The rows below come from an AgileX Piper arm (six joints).
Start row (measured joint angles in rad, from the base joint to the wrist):
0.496, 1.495, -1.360, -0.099, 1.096, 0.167
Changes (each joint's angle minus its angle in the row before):
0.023, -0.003, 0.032, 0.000, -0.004, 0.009
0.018, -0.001, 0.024, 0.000, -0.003, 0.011
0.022, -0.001, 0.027, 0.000, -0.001, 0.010
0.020, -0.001, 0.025, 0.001, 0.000, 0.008
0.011, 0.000, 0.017, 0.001, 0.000, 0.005
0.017, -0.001, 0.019, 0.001, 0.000, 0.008
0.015, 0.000, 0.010, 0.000, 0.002, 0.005
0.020, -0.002, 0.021, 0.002, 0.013, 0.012
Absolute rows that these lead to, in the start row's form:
0.519, 1.492, -1.328, -0.099, 1.092, 0.176
0.537, 1.491, -1.304, -0.099, 1.089, 0.187
0.559, 1.490, -1.277, -0.099, 1.088, 0.197
0.579, 1.489, -1.252, -0.098, 1.088, 0.205
0.590, 1.489, -1.235, -0.097, 1.088, 0.210
0.607, 1.488, -1.216, -0.096, 1.088, 0.218
0.622, 1.488, -1.206, -0.096, 1.090, 0.223
0.642, 1.486, -1.185, -0.094, 1.103, 0.235

